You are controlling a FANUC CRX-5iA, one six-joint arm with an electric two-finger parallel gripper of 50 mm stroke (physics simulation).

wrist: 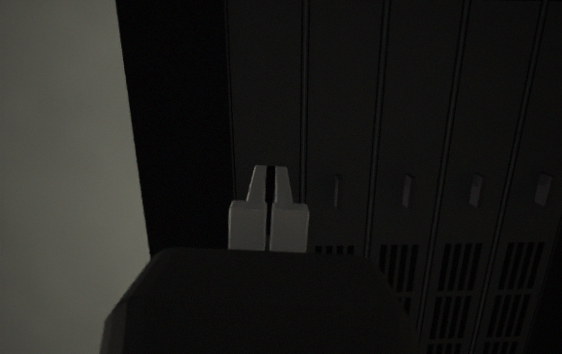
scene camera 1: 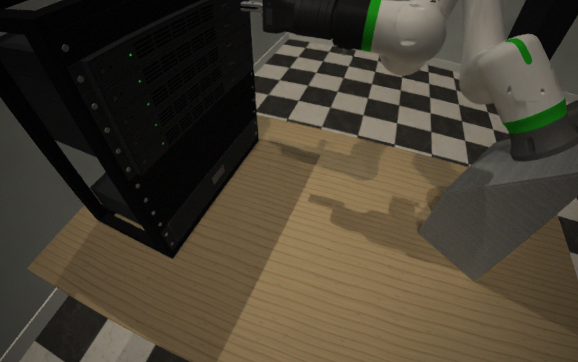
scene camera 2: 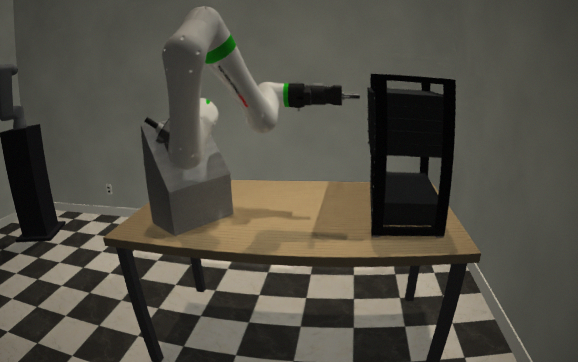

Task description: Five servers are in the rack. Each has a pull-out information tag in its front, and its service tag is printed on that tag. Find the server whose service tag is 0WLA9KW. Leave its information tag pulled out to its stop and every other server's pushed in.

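Pixels of known places: gripper, between the fingertips: [wrist: 269, 186] [scene camera 1: 242, 5] [scene camera 2: 359, 96]; arm's base, origin of its link: [scene camera 1: 546, 146].
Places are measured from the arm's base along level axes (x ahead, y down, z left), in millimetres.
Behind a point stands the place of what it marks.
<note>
The dark servers [scene camera 1: 116, 70] {z 42, x 828, y -167 mm} [scene camera 2: 412, 122] {z -390, x 810, y -99 mm} [wrist: 340, 100] {z -280, x 692, y -133 mm} are stacked in the upper part of the black rack [scene camera 1: 140, 200] {z 89, x 866, y 81 mm} [scene camera 2: 378, 190] {z -372, x 688, y 143 mm} [wrist: 180, 125] {z -271, x 712, y -232 mm}. In the wrist view their fronts stand side by side. Small tag ends show on several fronts: one tag [wrist: 336, 191] {z -228, x 708, y -134 mm}, another tag [wrist: 408, 191] {z -227, x 706, y -89 mm}, a third tag [wrist: 476, 190] {z -227, x 708, y -45 mm} and a fourth tag [wrist: 543, 190] {z -227, x 709, y 0 mm}. No tag visibly sticks far out, and no service tag print is readable. My gripper [scene camera 1: 243, 6] {z -228, x 672, y -175 mm} [scene camera 2: 359, 96] {z -228, x 672, y -175 mm} [wrist: 269, 186] {z -228, x 672, y -175 mm} is shut and empty, a little in front of the leftmost server front in the wrist view, hiding part of it.
The rack stands on the wooden table [scene camera 1: 310, 280] {z 147, x 516, y 325 mm} [scene camera 2: 280, 245] {z -329, x 342, y 325 mm}, facing the arm's grey pedestal [scene camera 1: 480, 210] {z 85, x 149, y 121 mm} [scene camera 2: 200, 205] {z -87, x 66, y 237 mm}. Green lights show on the server fronts in scene camera 1. A pale wall [wrist: 65, 150] shows beside the rack in the wrist view.
</note>
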